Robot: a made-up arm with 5 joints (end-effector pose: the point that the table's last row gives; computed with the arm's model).
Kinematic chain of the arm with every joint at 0, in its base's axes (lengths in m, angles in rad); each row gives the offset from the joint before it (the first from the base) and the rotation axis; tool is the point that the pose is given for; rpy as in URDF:
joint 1: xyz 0.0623 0 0.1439 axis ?
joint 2: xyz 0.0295 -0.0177 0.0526 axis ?
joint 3: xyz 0.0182 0 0.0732 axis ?
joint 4: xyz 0.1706 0 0.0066 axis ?
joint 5: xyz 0.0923 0.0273 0 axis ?
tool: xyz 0 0 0 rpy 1.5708 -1.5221 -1.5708
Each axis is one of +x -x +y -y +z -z.
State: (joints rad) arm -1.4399 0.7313 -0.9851 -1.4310 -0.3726
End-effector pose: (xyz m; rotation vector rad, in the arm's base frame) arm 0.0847 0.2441 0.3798 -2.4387 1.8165 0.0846
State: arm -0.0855 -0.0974 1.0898 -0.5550 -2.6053
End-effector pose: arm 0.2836 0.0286 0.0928 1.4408 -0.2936 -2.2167
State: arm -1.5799 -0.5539 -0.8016 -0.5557 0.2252
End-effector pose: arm 0.0526 0.0056 0.5234 -1.8717 2.2146 0.3835
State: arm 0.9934 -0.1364 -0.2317 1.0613 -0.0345
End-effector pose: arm 0.2152 -0.2171 0.2801 -0.4040 -0.8255 -1.0039
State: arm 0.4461 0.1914 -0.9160 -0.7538 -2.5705
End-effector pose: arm 0.2407 -0.0747 0.4748 2.7743 -1.4594 -0.1448
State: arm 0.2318 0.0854 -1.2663 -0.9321 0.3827
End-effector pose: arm 0.1278 -0.0056 0.5072 0.7257 2.4965 0.0369
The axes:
joint 1: -z
joint 2: +y
joint 3: +y
joint 4: +y
joint 5: -x

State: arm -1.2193 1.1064 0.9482 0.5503 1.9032
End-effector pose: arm 0.0362 -0.0434 0.0117 0.4761 1.4482 2.6793
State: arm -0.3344 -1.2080 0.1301 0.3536 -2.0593
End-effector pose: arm 0.1645 0.0457 0.4541 2.3209 -0.8461 -0.8625
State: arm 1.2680 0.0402 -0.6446 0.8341 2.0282
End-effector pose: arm 0.1541 -0.2617 0.3503 -1.3641 0.0723 0.5999
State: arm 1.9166 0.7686 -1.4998 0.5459 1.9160
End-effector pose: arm -0.0326 -0.2919 0.3723 -1.6664 0.5544 -0.0359
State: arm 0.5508 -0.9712 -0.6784 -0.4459 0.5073
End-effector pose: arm -0.0067 0.0537 0.5023 1.2656 2.2909 -0.0324
